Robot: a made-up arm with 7 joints.
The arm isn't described. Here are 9 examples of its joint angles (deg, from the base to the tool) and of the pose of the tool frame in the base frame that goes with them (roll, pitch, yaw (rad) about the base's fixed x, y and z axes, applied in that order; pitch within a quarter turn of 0, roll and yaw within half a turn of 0; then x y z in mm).
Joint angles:
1: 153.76 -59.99 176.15 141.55 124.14 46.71 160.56
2: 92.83 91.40 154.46 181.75 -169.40 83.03 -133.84
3: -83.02 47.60 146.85 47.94 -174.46 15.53 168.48
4: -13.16 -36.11 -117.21 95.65 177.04 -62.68 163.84
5: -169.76 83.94 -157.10 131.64 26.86 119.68 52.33
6: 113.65 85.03 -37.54 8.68 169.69 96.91 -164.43
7: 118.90 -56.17 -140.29 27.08 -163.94 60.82 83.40
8: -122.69 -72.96 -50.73 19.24 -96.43 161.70 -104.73
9: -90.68 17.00 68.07 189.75 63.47 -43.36 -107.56
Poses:
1: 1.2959 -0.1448 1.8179 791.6 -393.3 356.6
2: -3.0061 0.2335 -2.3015 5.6 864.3 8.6
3: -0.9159 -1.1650 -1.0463 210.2 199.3 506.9
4: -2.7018 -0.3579 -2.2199 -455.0 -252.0 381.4
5: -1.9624 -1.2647 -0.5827 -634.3 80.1 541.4
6: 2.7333 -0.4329 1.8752 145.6 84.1 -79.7
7: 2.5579 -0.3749 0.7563 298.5 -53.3 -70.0
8: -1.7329 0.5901 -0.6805 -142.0 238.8 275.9
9: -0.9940 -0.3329 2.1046 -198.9 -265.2 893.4
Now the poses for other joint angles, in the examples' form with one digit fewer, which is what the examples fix.
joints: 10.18 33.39 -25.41 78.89 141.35 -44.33 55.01
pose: -2.565 0.447 2.615 502 -168 240
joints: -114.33 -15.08 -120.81 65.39 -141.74 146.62 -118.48
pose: -0.282 0.730 -0.560 -137 482 512
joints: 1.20 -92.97 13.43 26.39 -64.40 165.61 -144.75
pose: -2.177 0.491 1.680 -168 -44 387
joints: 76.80 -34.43 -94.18 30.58 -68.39 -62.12 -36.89
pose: 1.230 -0.742 2.510 329 -96 361
